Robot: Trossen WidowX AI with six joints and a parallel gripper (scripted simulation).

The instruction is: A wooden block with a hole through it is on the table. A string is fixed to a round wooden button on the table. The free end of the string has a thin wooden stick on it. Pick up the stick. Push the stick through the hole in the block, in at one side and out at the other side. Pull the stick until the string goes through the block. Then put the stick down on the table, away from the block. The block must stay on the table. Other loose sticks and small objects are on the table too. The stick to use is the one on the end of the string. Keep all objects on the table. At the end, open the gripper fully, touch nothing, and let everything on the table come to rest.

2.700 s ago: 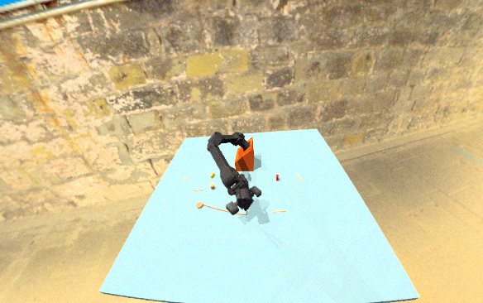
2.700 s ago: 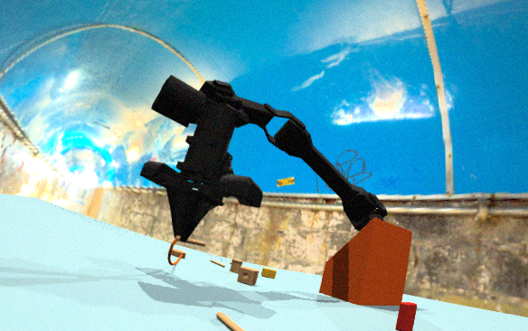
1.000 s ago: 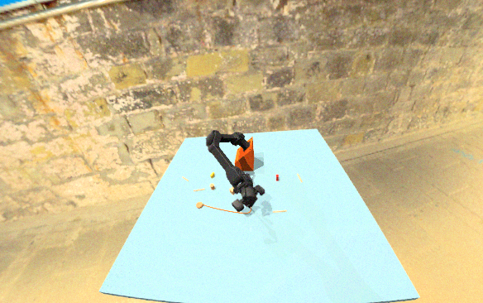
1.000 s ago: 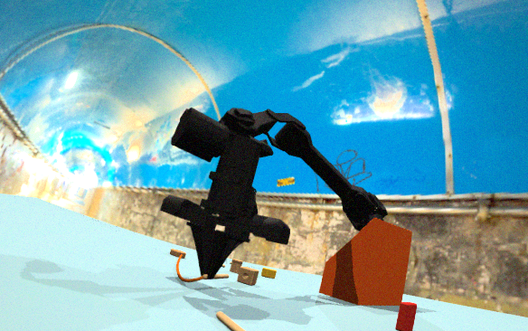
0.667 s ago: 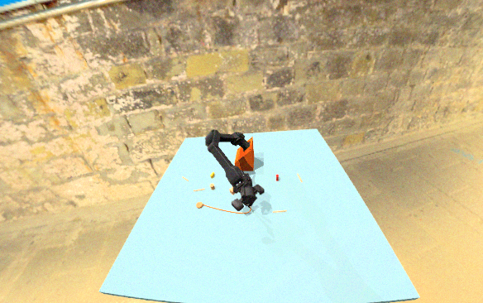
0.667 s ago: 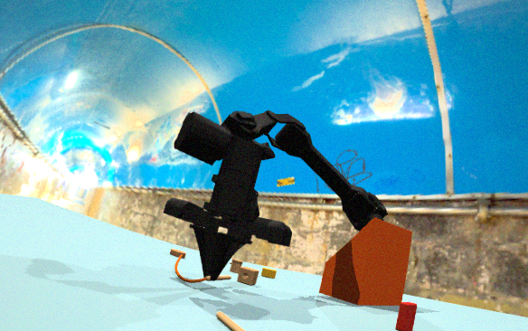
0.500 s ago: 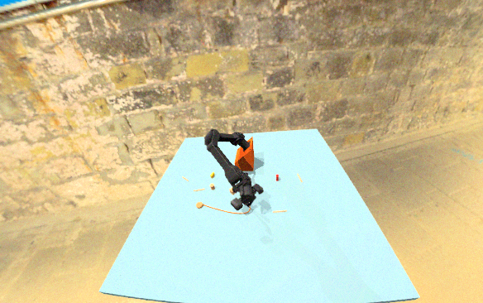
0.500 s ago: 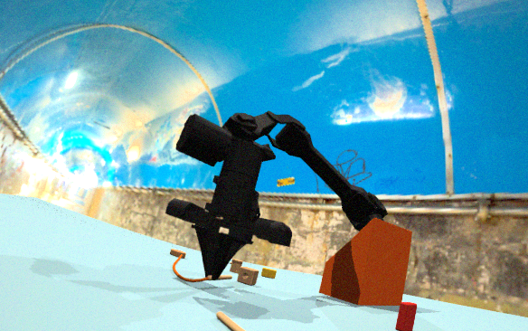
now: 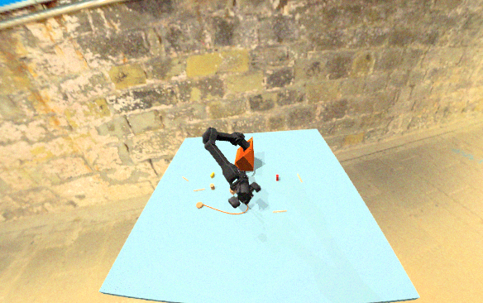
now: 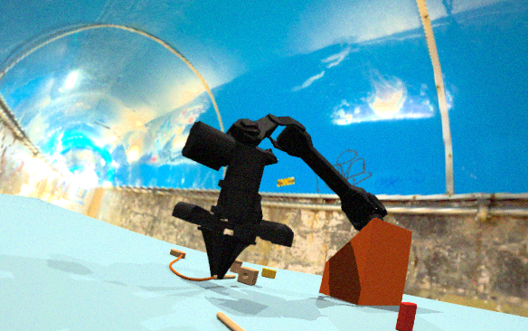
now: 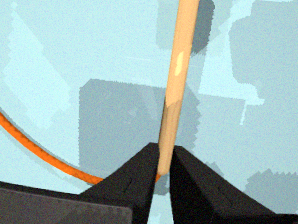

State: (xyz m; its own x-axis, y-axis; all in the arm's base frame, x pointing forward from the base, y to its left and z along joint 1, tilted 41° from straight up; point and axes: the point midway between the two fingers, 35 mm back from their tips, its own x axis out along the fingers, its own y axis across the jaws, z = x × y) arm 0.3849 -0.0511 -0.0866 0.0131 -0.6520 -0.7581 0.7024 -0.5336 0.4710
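Right now the wooden block is 100 mm behind my gripper tip and 90 mm to the right of it. Also, from my gripper tip: red cylinder 210 mm behind, 180 mm to the left, 10 mm above; round wooden button 280 mm to the right, 10 mm below, 10 mm ahead; thin wooden stick 10 mm to the right, 10 mm behind.
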